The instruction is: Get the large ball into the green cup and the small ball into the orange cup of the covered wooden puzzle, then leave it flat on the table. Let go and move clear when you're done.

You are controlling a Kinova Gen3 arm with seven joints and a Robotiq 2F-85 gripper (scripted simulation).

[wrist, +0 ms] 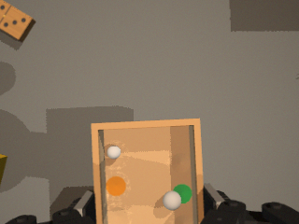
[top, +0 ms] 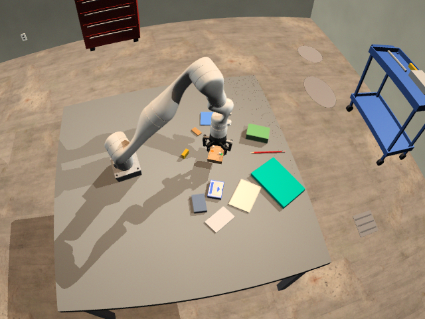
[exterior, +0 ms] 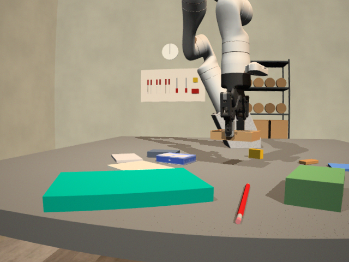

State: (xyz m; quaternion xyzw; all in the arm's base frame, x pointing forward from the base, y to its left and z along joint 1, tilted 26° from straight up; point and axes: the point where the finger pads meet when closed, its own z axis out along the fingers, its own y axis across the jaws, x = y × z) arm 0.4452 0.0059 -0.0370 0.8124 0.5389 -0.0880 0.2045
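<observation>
Right now my hand is 20 mm above the covered wooden puzzle. From my hand the other things lie so: yellow block (140 mm behind, 80 mm below, 70 mm to the left); then grey box (220 mm to the right, 130 mm behind, 80 mm below); then cream sheet (220 mm to the right, 90 mm below, 90 mm ahead).
</observation>
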